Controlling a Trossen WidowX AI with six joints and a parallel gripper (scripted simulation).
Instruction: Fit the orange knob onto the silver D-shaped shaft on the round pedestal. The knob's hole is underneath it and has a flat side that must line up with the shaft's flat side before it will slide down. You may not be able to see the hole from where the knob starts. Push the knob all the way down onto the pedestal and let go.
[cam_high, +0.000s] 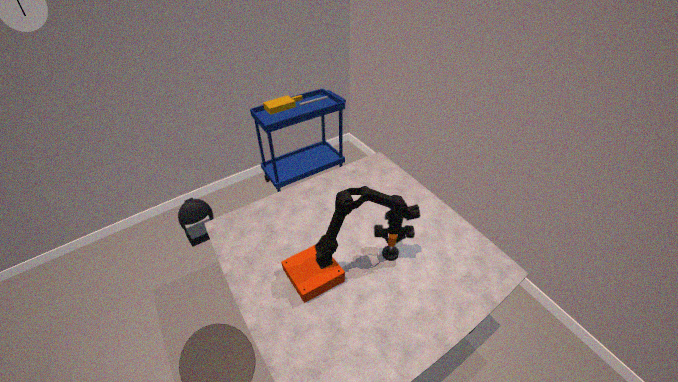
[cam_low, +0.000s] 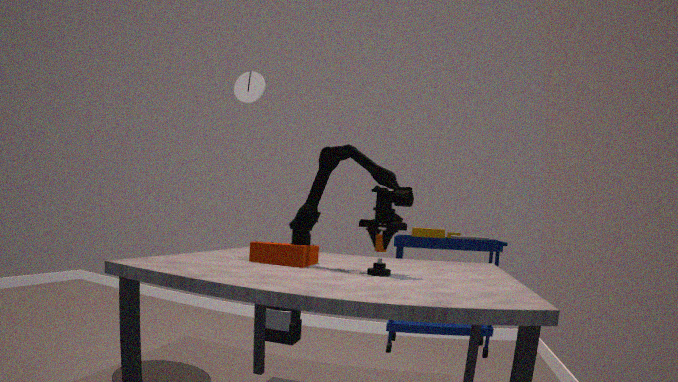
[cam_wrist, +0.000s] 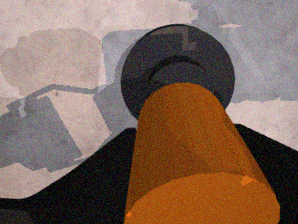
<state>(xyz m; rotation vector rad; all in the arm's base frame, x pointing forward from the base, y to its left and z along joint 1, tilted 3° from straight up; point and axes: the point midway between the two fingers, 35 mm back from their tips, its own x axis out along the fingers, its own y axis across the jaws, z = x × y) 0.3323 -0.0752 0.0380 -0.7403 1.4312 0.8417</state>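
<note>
The pedestal is 6 cm below my gripper tip. Round my gripper tip: orange knob: 3 cm above.
</note>
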